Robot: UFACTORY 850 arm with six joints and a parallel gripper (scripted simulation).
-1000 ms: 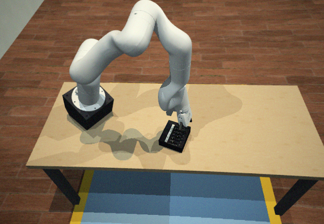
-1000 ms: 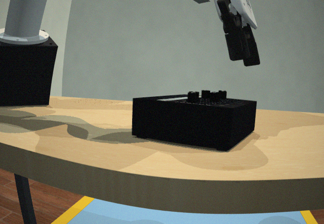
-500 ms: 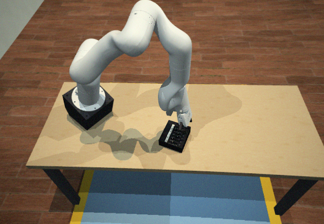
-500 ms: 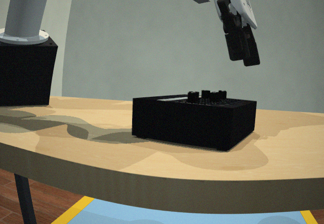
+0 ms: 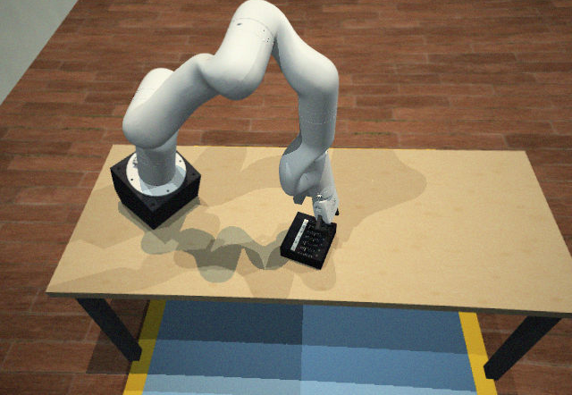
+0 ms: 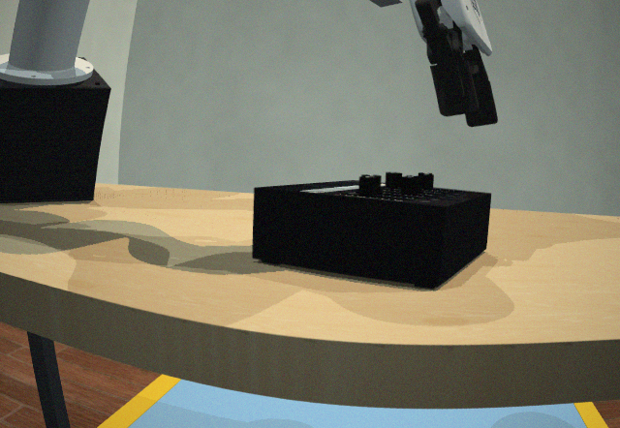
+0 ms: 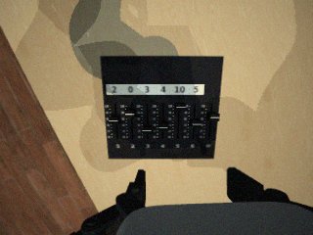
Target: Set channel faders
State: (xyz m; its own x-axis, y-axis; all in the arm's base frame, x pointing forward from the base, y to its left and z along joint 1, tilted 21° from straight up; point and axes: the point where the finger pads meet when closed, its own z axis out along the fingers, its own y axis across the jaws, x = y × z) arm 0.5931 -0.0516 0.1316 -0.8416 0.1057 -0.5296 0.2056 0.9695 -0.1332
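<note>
My hand is 6 cm to the right of the master fader, 6 cm above it and 4 cm past it.
</note>
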